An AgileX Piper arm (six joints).
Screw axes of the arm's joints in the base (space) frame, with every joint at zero. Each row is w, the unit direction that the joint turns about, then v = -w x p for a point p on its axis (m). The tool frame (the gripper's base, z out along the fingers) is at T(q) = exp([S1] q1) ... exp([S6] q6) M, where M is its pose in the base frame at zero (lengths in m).
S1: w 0 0 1 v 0 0 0
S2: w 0 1 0 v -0.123 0 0
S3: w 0 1 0 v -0.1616 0 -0.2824
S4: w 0.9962 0 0.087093 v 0 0.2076 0
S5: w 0 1 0 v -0.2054 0 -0.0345
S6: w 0.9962 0 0.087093 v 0 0.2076 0
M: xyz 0.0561 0 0.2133 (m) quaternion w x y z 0.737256 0 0.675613 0
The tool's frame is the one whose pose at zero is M.
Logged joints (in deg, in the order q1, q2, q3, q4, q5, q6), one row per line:
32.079, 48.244, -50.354, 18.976, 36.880, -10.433
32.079, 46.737, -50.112, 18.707, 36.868, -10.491
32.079, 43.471, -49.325, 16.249, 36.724, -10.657
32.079, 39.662, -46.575, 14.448, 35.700, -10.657
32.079, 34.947, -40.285, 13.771, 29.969, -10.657
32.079, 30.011, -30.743, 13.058, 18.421, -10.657
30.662, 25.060, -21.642, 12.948, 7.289, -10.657
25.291, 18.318, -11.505, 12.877, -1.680, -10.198
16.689, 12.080, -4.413, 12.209, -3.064, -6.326
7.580, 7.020, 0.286, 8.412, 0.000, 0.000
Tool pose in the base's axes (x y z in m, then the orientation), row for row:
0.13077, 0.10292, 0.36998, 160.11, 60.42, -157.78
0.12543, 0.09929, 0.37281, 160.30, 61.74, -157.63
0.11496, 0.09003, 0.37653, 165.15, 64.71, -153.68
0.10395, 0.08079, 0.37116, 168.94, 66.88, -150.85
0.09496, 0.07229, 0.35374, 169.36, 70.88, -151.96
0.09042, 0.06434, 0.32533, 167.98, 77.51, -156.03
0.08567, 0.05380, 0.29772, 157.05, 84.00, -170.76
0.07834, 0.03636, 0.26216, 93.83, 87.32, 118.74
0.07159, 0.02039, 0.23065, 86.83, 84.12, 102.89
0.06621, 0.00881, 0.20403, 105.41, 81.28, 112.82
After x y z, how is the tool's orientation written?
As angles about the fixed x, y, z axes (roll, pitch, yaw), in degrees.
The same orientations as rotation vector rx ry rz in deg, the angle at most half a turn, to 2 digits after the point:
-35.20, 115.56, 34.16
-35.16, 114.22, 34.03
-35.88, 111.23, 31.58
-35.92, 109.03, 29.77
-33.84, 105.34, 29.01
-30.01, 99.28, 27.87
-24.99, 93.40, 26.14
-17.53, 89.19, 21.61
-7.99, 89.77, 17.23
0.67, 92.55, 12.36

